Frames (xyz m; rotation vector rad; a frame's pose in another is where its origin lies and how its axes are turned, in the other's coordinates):
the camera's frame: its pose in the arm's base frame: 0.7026 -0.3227 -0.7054 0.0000 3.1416 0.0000
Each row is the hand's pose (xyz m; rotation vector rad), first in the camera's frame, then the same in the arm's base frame.
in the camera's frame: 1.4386 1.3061 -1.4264 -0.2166 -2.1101 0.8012
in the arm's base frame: -0.7360 0.9834 0.7210 0.6760 0.8938 0.1827
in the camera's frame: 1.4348 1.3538 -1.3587 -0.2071 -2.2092 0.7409
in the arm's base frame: -0.7322 1.0311 0.6533 0.6099 0.8168 0.1705
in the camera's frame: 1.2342 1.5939 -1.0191 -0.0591 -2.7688 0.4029
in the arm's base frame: -0.5316 1.2712 0.3137 0.2861 0.3442 0.0420
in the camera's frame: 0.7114 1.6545 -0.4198 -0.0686 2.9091 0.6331
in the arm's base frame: -0.0088 1.3318 -0.2856 -0.4275 -0.1649 -0.0463
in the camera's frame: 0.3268 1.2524 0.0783 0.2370 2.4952 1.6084
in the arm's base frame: 0.3758 0.9297 -0.7837 -1.1399 -0.1729 0.1680
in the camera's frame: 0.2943 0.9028 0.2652 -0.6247 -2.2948 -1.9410
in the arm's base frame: 0.4083 0.5801 -0.9706 -1.3824 0.0785 0.4449
